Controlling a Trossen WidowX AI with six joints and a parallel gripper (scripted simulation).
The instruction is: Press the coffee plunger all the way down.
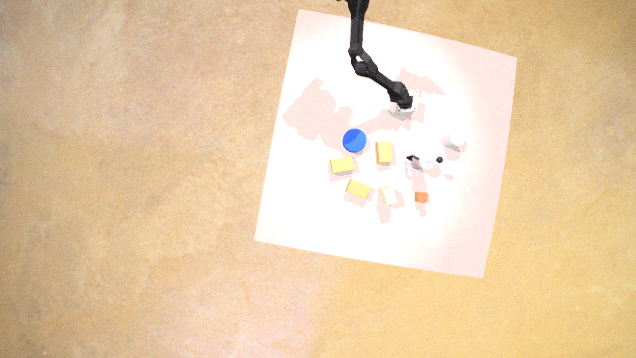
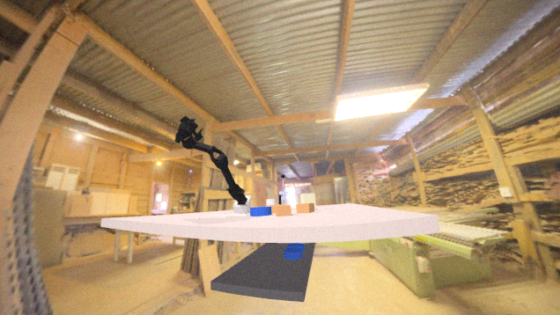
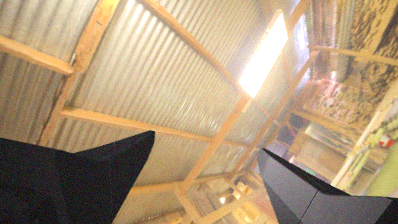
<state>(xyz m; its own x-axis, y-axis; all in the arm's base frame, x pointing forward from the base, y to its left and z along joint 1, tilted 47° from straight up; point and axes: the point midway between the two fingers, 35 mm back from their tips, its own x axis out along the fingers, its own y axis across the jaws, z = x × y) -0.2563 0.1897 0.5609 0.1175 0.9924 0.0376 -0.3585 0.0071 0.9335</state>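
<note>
The coffee press lies 510 mm ahead of my gripper tip, 370 mm to the left of it and 510 mm below it. The rest, counted from my gripper tip: pale round object (350 mm ahead, 550 mm to the left, 590 mm below).
</note>
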